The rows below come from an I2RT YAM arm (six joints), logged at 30 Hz.
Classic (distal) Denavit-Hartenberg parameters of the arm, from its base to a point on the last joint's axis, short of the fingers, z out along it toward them. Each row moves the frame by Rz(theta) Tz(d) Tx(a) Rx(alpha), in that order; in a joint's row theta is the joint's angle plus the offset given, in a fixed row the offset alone. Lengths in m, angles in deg.
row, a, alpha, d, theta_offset
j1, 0.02, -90, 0.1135, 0
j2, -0.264, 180, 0, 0
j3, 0.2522, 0, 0, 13.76
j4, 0.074, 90, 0, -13.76
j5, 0, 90, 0, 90
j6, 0, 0, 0.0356, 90
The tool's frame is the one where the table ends.
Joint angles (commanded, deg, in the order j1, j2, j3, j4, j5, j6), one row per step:
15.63, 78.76, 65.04, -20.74, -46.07, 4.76
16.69, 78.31, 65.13, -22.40, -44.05, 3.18
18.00, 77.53, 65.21, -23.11, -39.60, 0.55
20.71, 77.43, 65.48, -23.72, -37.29, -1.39
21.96, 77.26, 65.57, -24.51, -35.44, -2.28
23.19, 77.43, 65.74, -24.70, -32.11, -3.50
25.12, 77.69, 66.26, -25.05, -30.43, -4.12
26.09, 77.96, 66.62, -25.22, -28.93, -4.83
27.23, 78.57, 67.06, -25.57, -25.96, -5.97
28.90, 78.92, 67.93, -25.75, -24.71, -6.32
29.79, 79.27, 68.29, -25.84, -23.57, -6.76
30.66, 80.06, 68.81, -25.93, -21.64, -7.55
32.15, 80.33, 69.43, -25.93, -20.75, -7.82
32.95, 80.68, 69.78, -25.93, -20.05, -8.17
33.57, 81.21, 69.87, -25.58, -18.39, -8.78
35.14, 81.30, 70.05, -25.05, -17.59, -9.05
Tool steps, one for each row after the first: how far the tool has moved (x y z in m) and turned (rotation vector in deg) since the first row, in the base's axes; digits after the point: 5 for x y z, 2 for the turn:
-0.00408, 0.00369, -0.00013, -1.99, -0.58, 0.05
-0.00786, 0.00751, 0.00204, -5.42, -3.62, -1.16
-0.01316, 0.01938, 0.00271, -7.46, -5.49, 0.53
-0.01637, 0.02410, 0.00251, -9.01, -6.09, 0.74
-0.01718, 0.02882, 0.00172, -11.45, -7.53, -0.11
-0.02017, 0.03754, 0.00267, -12.59, -8.42, 0.78
-0.02095, 0.04192, 0.00294, -13.73, -9.27, 0.91
-0.02063, 0.04699, 0.00148, -16.10, -10.34, 0.33
-0.02300, 0.05501, 0.00439, -16.68, -11.36, 1.11
-0.02372, 0.05934, 0.00445, -17.49, -11.97, 1.32
-0.02260, 0.06416, 0.00310, -19.06, -12.74, 1.13
-0.02539, 0.07137, 0.00525, -19.36, -13.66, 1.97
-0.02624, 0.07555, 0.00543, -19.82, -14.19, 2.38
-0.02546, 0.07900, 0.00354, -21.05, -14.99, 2.01
-0.02936, 0.08633, 0.00484, -21.09, -16.15, 2.92

